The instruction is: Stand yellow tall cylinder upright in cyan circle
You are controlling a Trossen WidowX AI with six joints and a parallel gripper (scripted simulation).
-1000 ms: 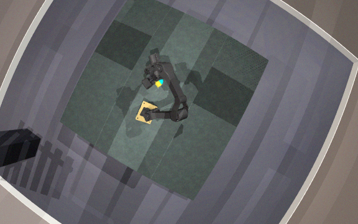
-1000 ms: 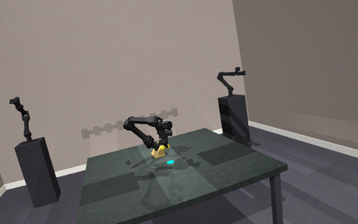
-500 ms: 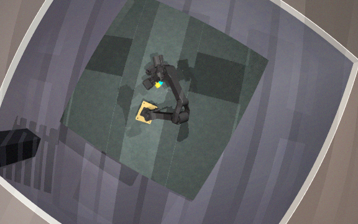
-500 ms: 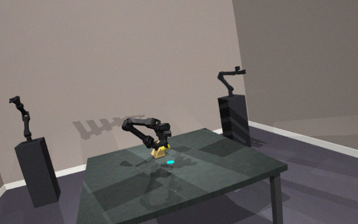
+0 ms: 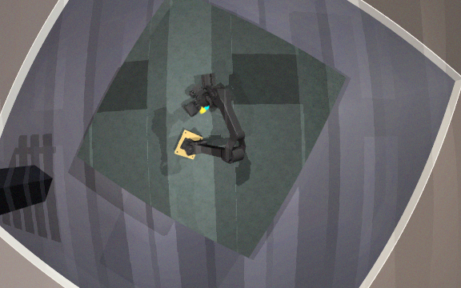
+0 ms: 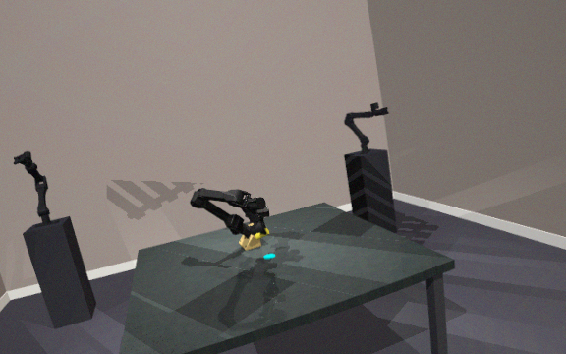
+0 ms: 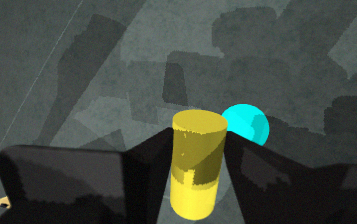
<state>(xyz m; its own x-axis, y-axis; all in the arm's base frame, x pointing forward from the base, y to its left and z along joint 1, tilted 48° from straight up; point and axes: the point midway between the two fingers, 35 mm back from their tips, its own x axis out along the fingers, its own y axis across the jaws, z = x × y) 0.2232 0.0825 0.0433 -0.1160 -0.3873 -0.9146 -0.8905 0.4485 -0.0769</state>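
Right now my gripper tip is 12 cm above the cyan circle, 2 cm short of it and 1 cm to the left of it. Round my gripper tip: yellow tall cylinder 2 cm to the right, 1 cm below, 1 cm behind.
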